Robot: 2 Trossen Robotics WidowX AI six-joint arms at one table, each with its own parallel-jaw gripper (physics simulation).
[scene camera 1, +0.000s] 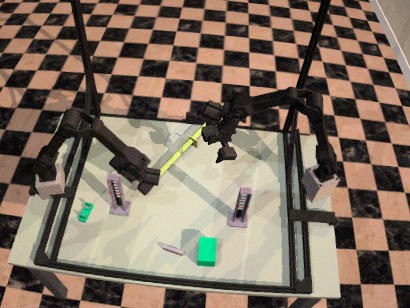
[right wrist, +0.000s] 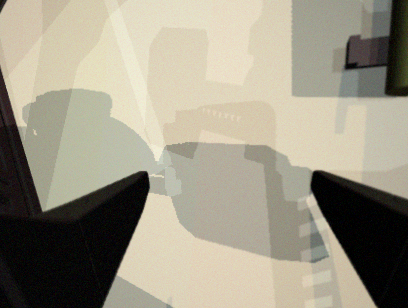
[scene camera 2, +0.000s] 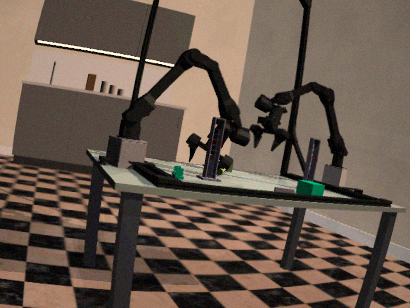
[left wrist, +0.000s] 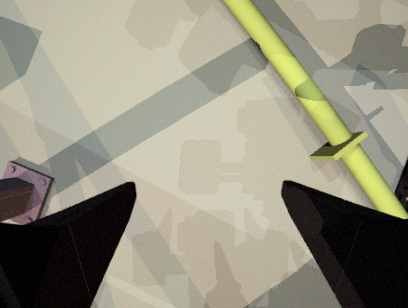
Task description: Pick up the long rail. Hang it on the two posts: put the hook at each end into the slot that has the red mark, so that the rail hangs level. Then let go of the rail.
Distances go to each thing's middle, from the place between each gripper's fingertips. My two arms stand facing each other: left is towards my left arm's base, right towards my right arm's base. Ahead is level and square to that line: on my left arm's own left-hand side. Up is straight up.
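Yellow-green rail (left wrist: 343, 144): my right hand is 18 cm past it and 24 cm to the right of it.
My left hand is 11 cm above the yellow-green rail, 8 cm to the left of it and 15 cm past it. Going by its middle, the rail is nearer to my left hand than to my right hand.
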